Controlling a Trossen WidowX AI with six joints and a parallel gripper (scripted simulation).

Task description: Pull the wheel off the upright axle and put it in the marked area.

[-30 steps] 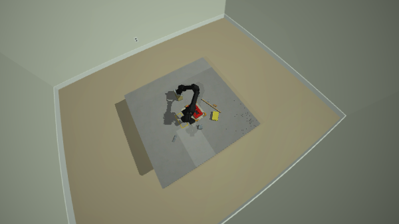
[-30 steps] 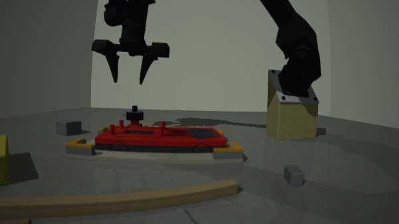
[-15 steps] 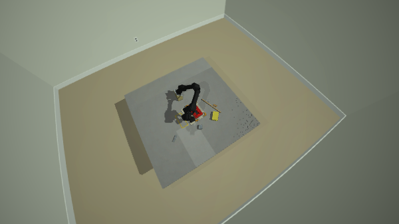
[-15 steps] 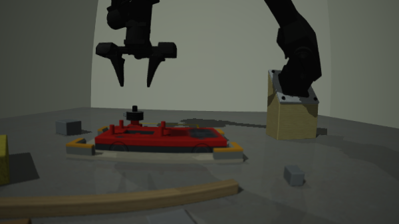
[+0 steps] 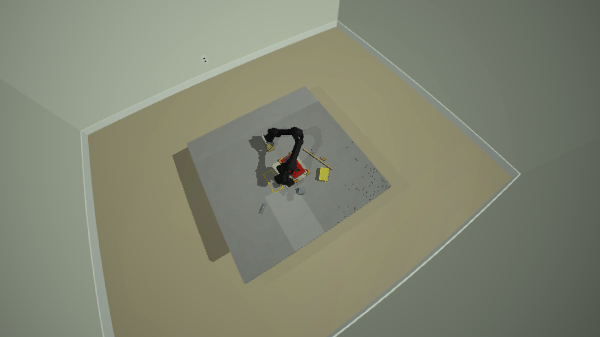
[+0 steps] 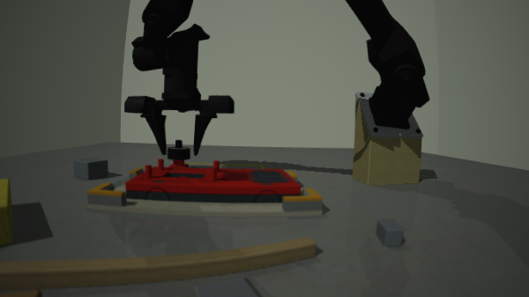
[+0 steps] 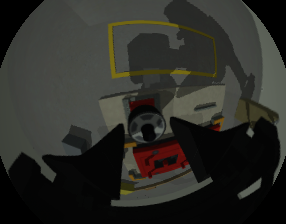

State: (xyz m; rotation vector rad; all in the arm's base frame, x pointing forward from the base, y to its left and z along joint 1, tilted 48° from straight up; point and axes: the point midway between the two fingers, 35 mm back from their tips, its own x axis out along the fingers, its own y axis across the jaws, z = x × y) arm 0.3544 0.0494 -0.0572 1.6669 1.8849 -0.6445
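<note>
Now: gripper tip right at the wheel. Also, from my gripper tip: yellow block: 10 cm ahead, 29 cm to the left, 2 cm below; then upright axle: right at my gripper tip.
</note>
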